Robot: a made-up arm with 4 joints.
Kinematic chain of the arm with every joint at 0, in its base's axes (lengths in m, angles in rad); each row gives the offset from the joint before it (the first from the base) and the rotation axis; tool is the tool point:
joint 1: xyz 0 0 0.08 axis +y
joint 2: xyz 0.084 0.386 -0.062 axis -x
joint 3: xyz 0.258 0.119 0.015 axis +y
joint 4: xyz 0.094 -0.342 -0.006 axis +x
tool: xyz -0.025 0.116 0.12
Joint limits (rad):
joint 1: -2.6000..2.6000
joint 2: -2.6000..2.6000
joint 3: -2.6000..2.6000
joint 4: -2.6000..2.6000
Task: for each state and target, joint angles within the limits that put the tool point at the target. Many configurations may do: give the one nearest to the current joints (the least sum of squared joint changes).
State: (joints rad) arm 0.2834 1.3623 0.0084 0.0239
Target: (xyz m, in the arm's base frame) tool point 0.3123 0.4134 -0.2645
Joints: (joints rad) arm 0.9900 1.1284 0.5156 0.0200
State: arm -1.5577 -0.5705 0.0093 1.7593
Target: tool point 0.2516 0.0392 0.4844
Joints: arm -1.4913 -0.5765 0.2339 1.9306
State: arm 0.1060 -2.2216 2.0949 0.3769
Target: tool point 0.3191 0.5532 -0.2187
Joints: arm 0.4594 -2.0623 2.1478 0.2168
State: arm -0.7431 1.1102 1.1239 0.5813
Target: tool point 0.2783 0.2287 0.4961
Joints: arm -0.8738 0.9292 1.5885 0.5502
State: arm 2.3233 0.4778 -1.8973 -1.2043
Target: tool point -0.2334 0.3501 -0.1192
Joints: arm 2.5124 0.2547 -2.0786 -0.7491
